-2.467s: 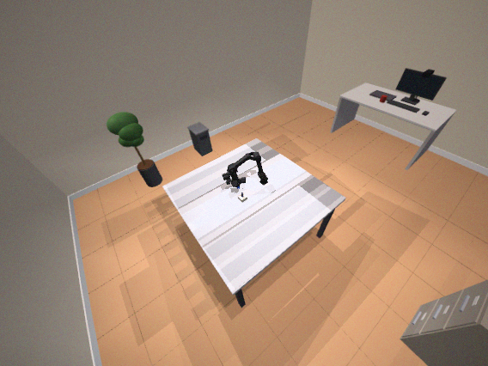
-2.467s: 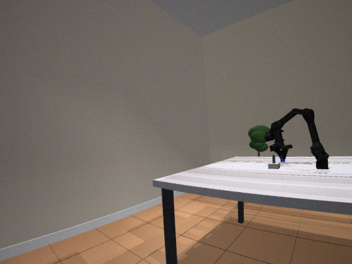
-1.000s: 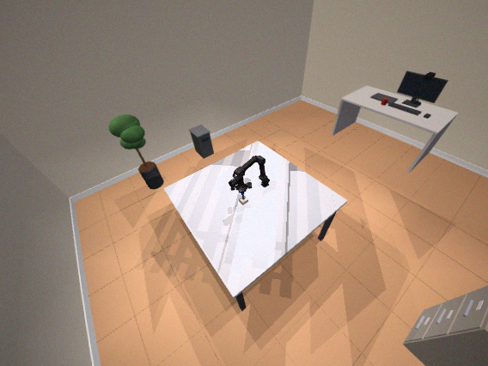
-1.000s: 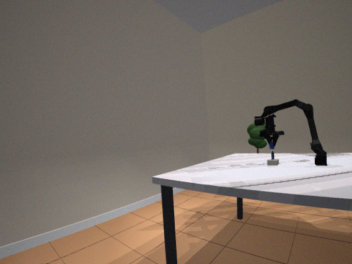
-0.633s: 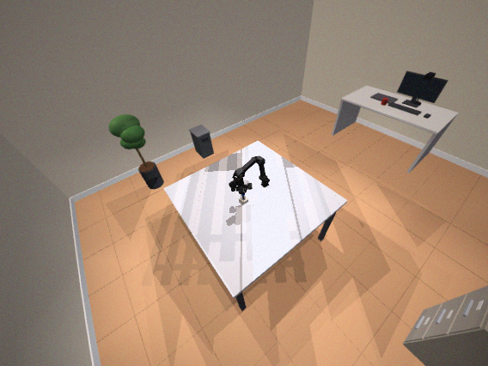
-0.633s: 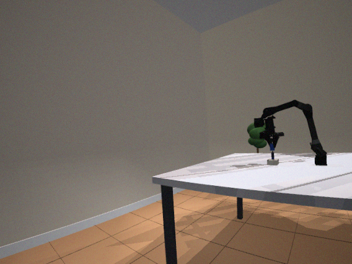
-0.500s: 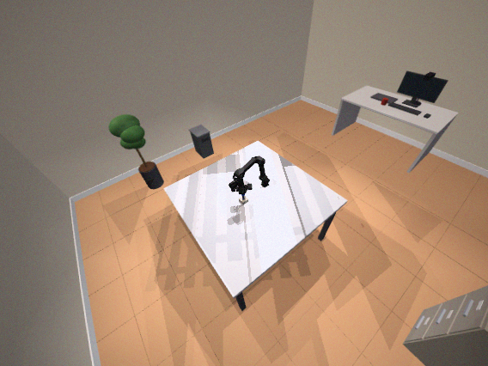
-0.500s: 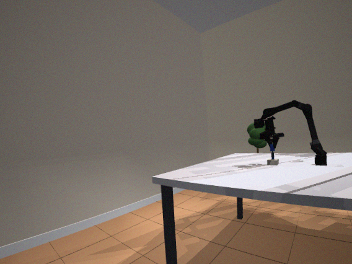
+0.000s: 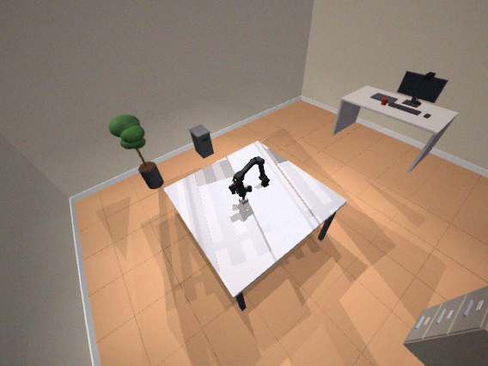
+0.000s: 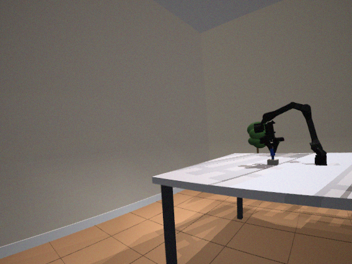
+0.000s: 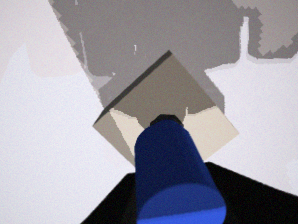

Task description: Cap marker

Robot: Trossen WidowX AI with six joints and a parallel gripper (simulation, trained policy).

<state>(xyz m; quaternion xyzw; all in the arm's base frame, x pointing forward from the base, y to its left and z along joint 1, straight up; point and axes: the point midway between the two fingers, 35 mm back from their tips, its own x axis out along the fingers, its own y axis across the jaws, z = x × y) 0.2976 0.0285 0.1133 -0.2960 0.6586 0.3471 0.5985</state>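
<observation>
My gripper tip is 60 mm above the holder block. The rest, counted from my gripper tip: blue cap 10 mm above.
</observation>
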